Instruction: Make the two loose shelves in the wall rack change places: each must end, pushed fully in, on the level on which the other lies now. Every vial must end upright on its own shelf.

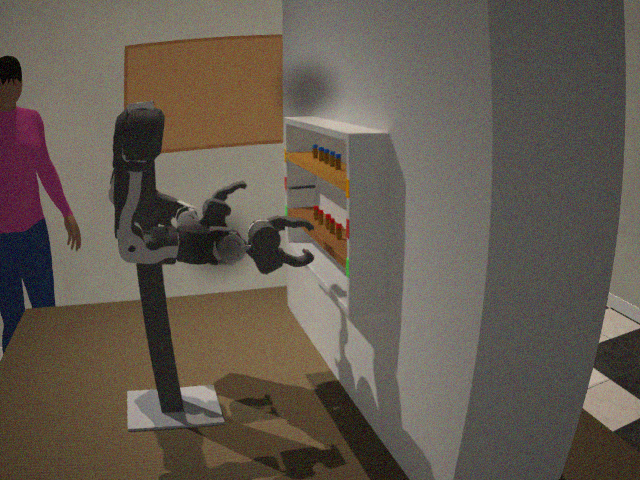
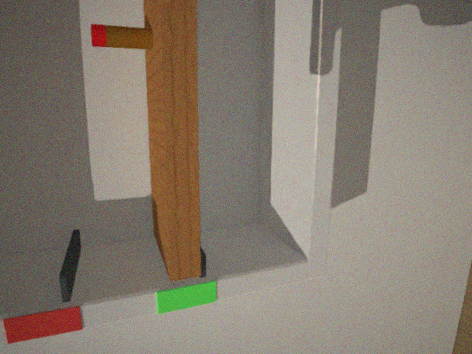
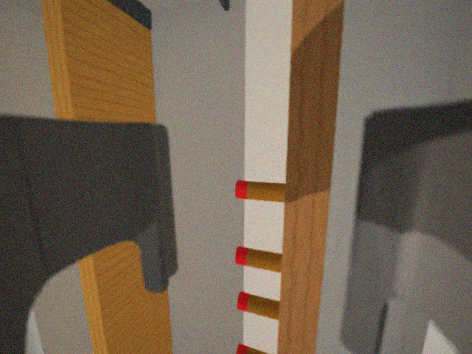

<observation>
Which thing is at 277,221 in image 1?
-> The right gripper.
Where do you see a robot pedestal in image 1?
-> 170,406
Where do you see a white ledge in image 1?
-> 364,292
</observation>
